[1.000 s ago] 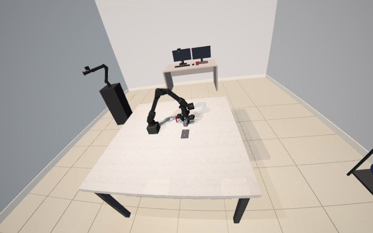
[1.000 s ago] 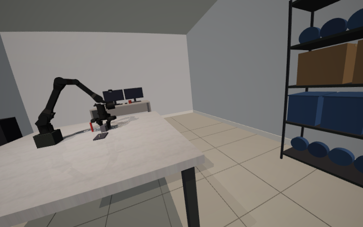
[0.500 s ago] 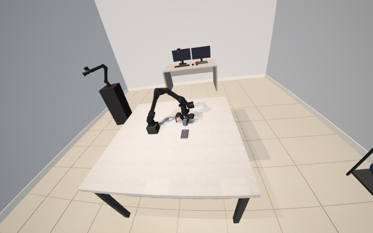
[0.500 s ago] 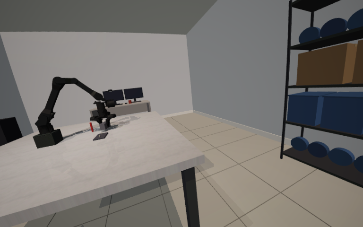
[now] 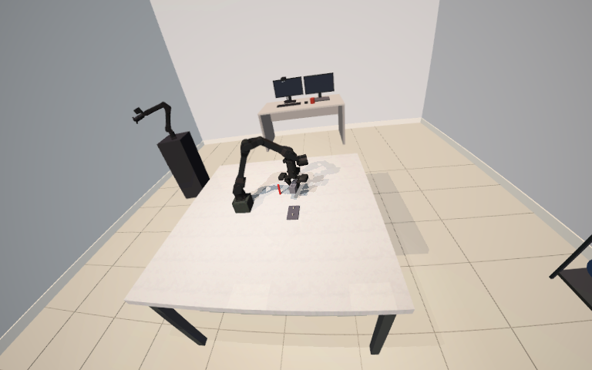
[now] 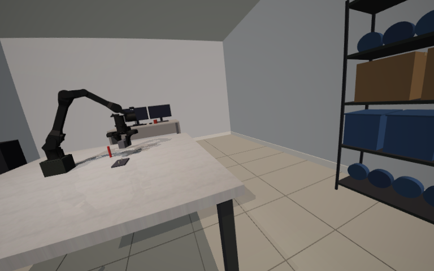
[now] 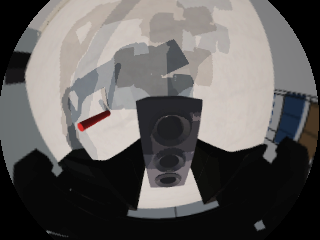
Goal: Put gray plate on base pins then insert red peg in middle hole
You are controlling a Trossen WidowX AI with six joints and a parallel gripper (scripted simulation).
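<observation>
My gripper tip is 11 cm past the red peg, 6 cm to the right of it and 4 cm above it. The rest, counted from my gripper tip: gray plate: 3 cm above.
</observation>
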